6 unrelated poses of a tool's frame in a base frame.
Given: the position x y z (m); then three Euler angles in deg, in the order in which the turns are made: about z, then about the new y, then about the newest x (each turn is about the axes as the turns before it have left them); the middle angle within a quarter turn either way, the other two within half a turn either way.
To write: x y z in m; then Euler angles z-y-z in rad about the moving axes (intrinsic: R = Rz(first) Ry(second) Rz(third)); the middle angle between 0 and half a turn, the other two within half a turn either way. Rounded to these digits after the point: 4 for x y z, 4 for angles.
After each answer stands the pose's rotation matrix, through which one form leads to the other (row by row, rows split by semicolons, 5 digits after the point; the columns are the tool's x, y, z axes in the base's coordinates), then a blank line. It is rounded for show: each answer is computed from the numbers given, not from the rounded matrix.
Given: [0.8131 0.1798 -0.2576 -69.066 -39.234 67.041]
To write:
[0.8131 0.1798 -0.2576 -3.0380 1.2639 2.2963]
0.27675 0.15624 -0.94816; -0.72344 0.68331 -0.09856; 0.63249 0.71321 0.30214

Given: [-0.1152 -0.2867 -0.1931 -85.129 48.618 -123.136]
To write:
[-0.1152 -0.2867 -0.1931 0.5405 1.9405 -0.6356]
0.05613 -0.59800 0.79952; -0.65869 0.57961 0.47977; -0.75032 -0.55357 -0.36136

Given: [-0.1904 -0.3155 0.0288 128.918 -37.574 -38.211]
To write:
[-0.1904 -0.3155 0.0288 -1.8033 0.8985 -2.4644]
-0.49790 -0.84829 -0.18027; 0.61665 -0.20014 -0.76137; 0.60979 -0.49025 0.62275

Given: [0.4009 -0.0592 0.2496 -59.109 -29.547 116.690]
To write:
[0.4009 -0.0592 0.2496 -2.3594 1.9722 2.1362]
0.44664 -0.61165 -0.65299; -0.74654 0.14749 -0.64878; 0.49314 0.77726 -0.39075

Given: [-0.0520 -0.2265 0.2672 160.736 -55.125 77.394]
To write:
[-0.0520 -0.2265 0.2672 1.0531 1.4457 2.5443]
-0.53977 0.68379 0.49099; 0.18865 -0.47017 0.86218; 0.82040 0.55800 0.12479

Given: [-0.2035 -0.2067 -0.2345 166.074 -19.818 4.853]
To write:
[-0.2035 -0.2067 -0.2345 0.0023 0.3557 2.9110]
-0.91312 -0.21197 0.34825; 0.22641 -0.97403 0.00081; 0.33903 0.07959 0.93740

